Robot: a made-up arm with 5 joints.
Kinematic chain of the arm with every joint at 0, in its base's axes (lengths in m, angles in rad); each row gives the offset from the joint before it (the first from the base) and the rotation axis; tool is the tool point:
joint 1: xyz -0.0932 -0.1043 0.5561 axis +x
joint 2: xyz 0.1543 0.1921 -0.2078 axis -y
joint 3: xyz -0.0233 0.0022 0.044 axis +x
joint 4: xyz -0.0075 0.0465 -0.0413 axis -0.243 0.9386 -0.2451
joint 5: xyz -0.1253 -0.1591 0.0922 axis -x
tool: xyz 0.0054 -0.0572 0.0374
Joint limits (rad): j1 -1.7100..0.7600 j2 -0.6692..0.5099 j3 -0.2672..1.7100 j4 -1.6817..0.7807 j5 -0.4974..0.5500
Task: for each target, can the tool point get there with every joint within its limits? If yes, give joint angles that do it. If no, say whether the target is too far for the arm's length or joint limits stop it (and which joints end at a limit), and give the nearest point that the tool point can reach.
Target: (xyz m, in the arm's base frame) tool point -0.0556 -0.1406 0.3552
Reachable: yes | joints -0.1606 -0.0052 0.9137 0.4110 -0.2957
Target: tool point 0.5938 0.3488 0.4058
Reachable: no: too far | nearest point 0.1667 0.3176 0.4162 | short by 0.428 m
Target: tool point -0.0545 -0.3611 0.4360
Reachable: yes | joints -1.0949 0.3327 0.0568 -0.7584 -0.3836
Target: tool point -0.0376 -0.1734 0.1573
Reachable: yes | joints -0.4498 -0.1780 0.6472 -1.3722 -0.2516
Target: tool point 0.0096 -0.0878 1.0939
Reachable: no: joint limits stop it (at a limit: joint 1, joint 3, joint 4, joint 5) | nearest point 0.0387 -0.0225 0.6990 | short by 0.401 m
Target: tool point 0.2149 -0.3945 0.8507
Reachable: no: joint limits stop it (at a limit: joint 1, joint 2, joint 4) | nearest point 0.0942 -0.3683 0.6295 | short by 0.253 m
